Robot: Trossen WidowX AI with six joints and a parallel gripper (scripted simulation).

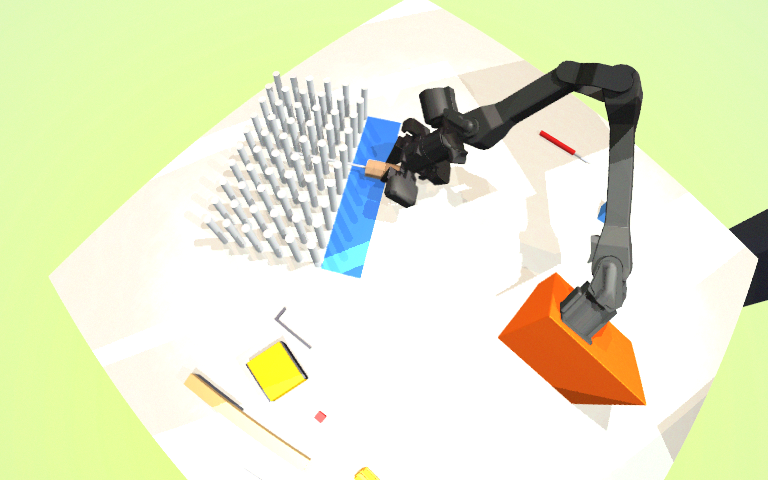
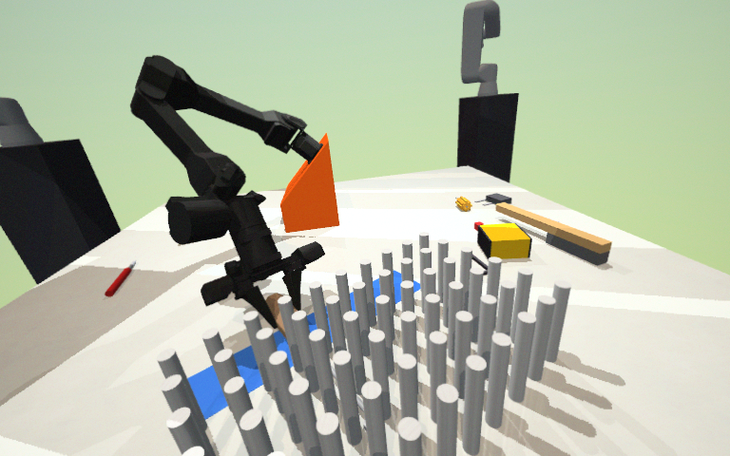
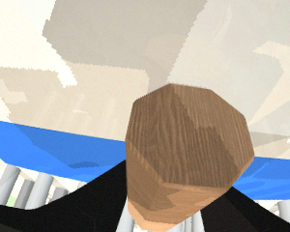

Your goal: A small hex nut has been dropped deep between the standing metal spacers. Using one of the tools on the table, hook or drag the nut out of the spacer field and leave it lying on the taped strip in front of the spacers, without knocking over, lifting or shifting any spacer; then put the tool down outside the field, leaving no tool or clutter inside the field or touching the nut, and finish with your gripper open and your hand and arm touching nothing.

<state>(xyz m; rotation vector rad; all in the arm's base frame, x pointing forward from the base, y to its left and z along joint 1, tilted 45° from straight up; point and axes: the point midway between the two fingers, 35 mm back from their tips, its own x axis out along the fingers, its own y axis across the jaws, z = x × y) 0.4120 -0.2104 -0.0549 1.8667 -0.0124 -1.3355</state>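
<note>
Right now the blue taped strip is 10 mm ahead of my gripper tip, 50 mm to the left of it and 10 mm below it. Also, from my gripper tip: hex nut: 190 mm ahead, 90 mm to the left, 10 mm below; red-handled screwdriver: 310 mm behind, 370 mm to the right, 10 mm below; yellow block: 110 mm behind, 440 mm to the left, 10 mm above.
</note>
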